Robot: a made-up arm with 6 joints. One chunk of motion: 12 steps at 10 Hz.
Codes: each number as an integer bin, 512 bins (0 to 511) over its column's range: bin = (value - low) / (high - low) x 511, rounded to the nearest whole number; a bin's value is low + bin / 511 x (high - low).
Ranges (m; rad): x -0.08..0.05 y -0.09..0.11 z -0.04..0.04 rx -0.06..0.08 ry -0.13..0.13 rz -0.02..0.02
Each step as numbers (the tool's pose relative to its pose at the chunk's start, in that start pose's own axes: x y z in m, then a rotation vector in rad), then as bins.
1 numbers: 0.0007 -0.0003 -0.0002 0.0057 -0.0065 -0.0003
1 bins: 317 229 254 240 243 252
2 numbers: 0.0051 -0.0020 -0.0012 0.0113 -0.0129 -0.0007
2 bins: 335 225 248 260 230 247
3 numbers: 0.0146 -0.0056 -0.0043 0.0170 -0.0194 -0.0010
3 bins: 372 216 228 281 217 243
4 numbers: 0.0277 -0.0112 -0.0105 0.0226 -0.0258 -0.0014
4 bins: 423 201 188 301 205 238
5 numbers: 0.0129 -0.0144 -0.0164 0.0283 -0.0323 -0.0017
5 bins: 365 193 151 322 192 234
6 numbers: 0.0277 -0.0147 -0.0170 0.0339 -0.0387 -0.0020
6 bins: 423 192 147 343 179 230
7 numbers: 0.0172 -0.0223 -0.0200 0.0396 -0.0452 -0.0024
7 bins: 382 173 128 364 167 225
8 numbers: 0.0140 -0.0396 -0.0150 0.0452 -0.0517 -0.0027
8 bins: 369 129 160 384 154 221
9 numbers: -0.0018 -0.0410 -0.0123 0.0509 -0.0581 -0.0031
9 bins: 307 125 177 405 141 216
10 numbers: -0.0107 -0.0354 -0.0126 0.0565 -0.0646 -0.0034
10 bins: 272 140 175 425 129 212
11 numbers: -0.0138 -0.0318 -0.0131 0.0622 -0.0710 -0.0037
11 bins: 260 149 172 446 116 208
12 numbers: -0.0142 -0.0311 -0.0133 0.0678 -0.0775 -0.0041
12 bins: 259 150 171 466 103 203
